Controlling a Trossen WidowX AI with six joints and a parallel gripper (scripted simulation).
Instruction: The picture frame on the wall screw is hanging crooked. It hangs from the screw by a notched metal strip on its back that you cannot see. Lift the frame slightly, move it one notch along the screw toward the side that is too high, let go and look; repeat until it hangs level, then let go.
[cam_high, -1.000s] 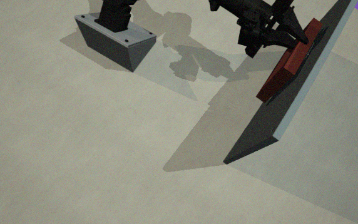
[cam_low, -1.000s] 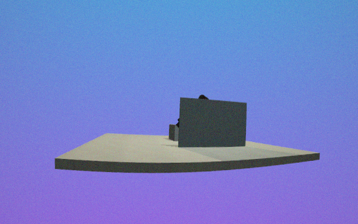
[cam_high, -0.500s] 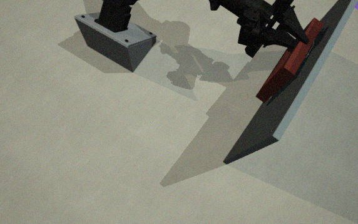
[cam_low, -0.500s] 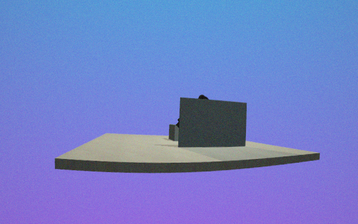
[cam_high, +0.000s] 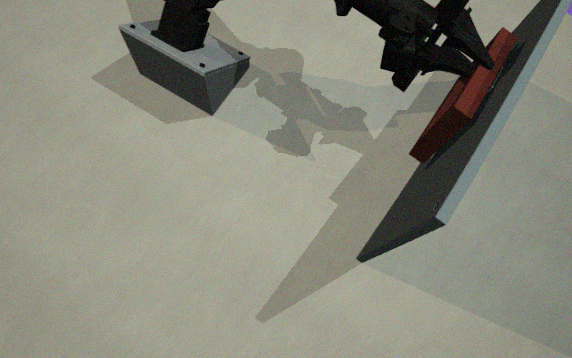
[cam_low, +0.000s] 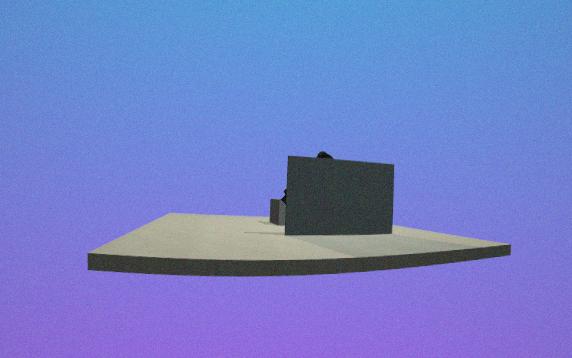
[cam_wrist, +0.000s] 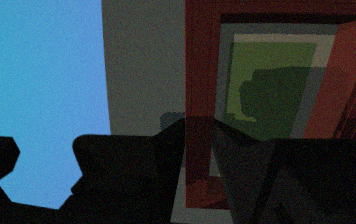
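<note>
The picture frame lies 1 cm to the right of my gripper tip and 5 cm below it. From my gripper tip the other things lie so: wall panel 2 cm ahead, 1 cm to the right, 7 cm below.
</note>
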